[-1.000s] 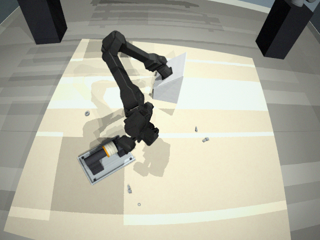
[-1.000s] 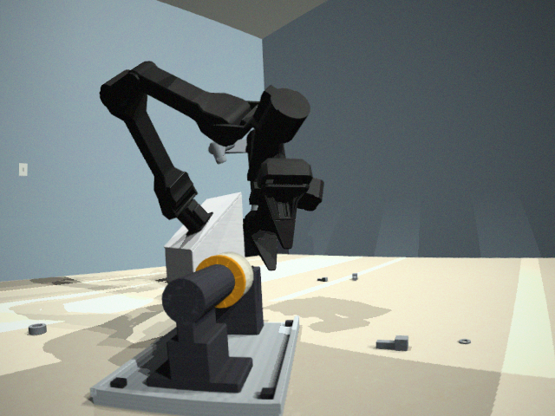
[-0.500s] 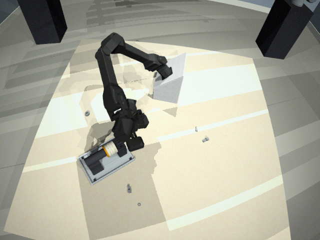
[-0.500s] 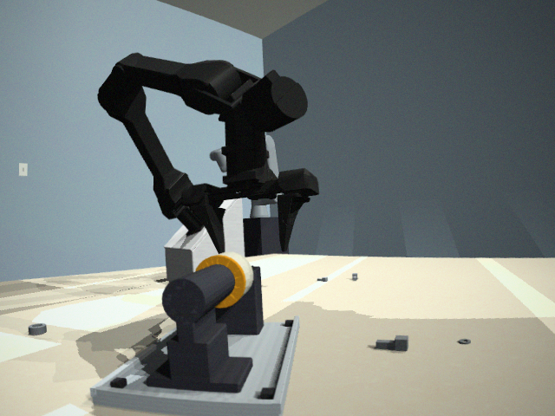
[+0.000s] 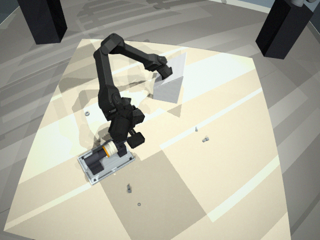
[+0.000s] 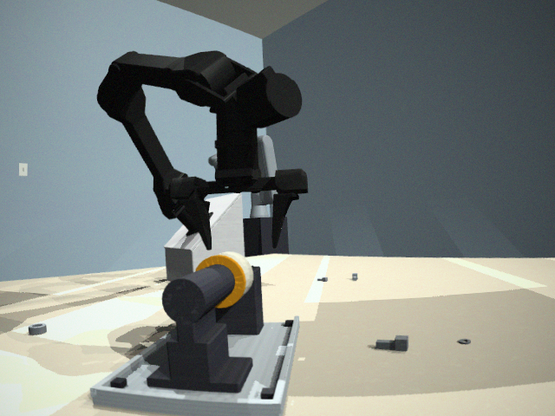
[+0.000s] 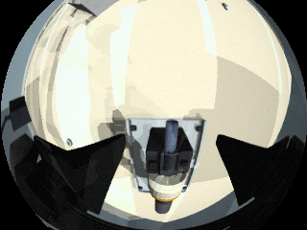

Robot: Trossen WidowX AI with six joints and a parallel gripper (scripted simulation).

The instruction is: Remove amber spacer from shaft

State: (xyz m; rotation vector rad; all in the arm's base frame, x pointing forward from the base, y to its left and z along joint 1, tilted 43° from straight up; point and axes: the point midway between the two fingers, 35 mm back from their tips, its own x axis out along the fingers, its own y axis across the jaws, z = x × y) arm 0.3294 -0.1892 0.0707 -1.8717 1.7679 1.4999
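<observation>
The grey-blue shaft is 6 cm to the right of my gripper tip, 4 cm ahead of it and 3 cm below it. Also, from my gripper tip: nut (23 cm to the right, 18 cm behind, 10 cm below); then cream spacer (7 cm to the right, 5 cm ahead, 3 cm below); then amber spacer (9 cm to the right, 6 cm ahead, 3 cm below).
</observation>
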